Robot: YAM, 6 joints.
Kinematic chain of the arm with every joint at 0, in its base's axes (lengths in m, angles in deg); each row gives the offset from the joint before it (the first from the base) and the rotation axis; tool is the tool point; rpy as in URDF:
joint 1: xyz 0 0 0.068 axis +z
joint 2: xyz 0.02 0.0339 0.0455 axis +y
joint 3: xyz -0.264 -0.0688 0 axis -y
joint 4: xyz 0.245 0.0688 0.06 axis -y
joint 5: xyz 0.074 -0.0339 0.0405 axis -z
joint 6: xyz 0.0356 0 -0.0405 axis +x
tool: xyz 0 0 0 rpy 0 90 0
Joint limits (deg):
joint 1: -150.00..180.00
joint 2: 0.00..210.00
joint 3: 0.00..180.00
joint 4: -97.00..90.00
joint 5: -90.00..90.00
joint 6: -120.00..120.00
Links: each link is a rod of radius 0.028 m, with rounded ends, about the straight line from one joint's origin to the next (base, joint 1, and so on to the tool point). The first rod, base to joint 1, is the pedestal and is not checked.
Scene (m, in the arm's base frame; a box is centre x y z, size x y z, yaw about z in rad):
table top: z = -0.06
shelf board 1: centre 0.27 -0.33 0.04 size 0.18 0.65 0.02 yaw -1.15
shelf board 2: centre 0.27 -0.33 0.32 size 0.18 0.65 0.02 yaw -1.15
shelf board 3: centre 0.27 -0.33 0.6 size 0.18 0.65 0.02 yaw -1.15
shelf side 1: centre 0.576 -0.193 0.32 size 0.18 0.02 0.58 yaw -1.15
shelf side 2: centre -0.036 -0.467 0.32 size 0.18 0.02 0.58 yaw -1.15
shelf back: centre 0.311 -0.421 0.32 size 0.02 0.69 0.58 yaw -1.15
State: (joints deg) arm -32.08 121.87 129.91 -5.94 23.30 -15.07
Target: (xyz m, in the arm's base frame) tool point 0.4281 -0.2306 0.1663
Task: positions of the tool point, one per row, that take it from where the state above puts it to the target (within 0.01 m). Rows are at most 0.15 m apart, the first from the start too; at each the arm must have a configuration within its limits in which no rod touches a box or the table.
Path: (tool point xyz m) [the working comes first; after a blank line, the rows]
Joints at the target: -26.61 127.06 96.22 -21.01 23.85 -15.07
Straight joint move there: touches shelf board 2.

1: 0.4022 -0.2012 0.4460
2: 0.3704 -0.1314 0.4461
3: 0.3246 -0.0726 0.4354
4: 0.3721 -0.0882 0.2997
5: 0.3670 -0.0942 0.1663
6: 0.4052 -0.1581 0.1675
7: 0.4281 -0.2306 0.1663

